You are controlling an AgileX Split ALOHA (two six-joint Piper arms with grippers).
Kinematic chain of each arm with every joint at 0, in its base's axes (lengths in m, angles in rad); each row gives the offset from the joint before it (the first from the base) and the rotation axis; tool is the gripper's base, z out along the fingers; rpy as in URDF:
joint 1: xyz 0 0 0.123 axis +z
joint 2: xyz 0 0 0 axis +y
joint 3: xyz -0.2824 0 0.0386 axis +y
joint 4: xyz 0.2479 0 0.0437 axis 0.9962 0 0.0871
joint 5: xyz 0 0 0 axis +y
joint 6: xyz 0.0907 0 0.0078 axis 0.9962 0 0.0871
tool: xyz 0 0 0 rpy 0 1.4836 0
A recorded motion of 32 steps. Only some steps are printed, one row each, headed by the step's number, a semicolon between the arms.
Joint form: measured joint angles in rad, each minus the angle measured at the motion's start. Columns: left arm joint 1, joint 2, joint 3, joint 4, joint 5, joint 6; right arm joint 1, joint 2, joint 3, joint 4, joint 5, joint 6.
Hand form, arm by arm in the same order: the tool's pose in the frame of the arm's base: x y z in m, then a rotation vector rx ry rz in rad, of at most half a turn. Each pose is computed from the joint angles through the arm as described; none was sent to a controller.
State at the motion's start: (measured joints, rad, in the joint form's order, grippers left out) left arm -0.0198 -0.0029 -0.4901 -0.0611 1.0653 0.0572; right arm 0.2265 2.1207 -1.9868 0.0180 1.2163 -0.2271
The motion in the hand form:
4: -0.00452 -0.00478 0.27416 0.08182 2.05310 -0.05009; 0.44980 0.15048 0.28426 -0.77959 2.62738 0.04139
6: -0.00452 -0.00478 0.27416 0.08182 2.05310 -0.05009; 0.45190 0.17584 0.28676 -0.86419 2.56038 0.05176
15: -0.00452 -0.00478 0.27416 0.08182 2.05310 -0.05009; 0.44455 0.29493 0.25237 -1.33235 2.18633 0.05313
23: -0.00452 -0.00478 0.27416 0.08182 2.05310 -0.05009; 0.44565 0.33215 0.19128 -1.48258 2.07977 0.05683
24: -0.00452 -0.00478 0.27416 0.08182 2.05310 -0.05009; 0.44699 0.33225 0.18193 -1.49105 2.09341 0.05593
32: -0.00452 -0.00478 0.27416 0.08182 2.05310 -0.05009; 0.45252 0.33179 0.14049 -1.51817 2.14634 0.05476
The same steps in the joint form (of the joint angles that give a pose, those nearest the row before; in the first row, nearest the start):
4: 0.0000 0.0000 0.0000 0.0000 0.0000 0.0000; 0.0931 0.0399 -0.1263 0.0000 -0.0072 -0.0331
6: 0.0000 0.0000 0.0000 0.0000 0.0000 0.0000; 0.1411 0.0817 -0.2048 0.0019 -0.0091 -0.0593
15: 0.0000 0.0000 0.0000 0.0000 0.0000 0.0000; 0.3561 0.2899 -0.4319 0.0032 -0.1321 -0.2892
23: 0.0000 0.0000 0.0000 0.0000 0.0000 0.0000; 0.4088 0.4156 -0.4352 0.0211 -0.2600 -0.3891
24: 0.0000 0.0000 0.0000 0.0000 0.0000 0.0000; 0.4075 0.4325 -0.4352 0.0211 -0.2608 -0.3899
32: 0.0000 0.0000 0.0000 0.0000 0.0000 0.0000; 0.4008 0.5080 -0.4352 0.0232 -0.2773 -0.3925

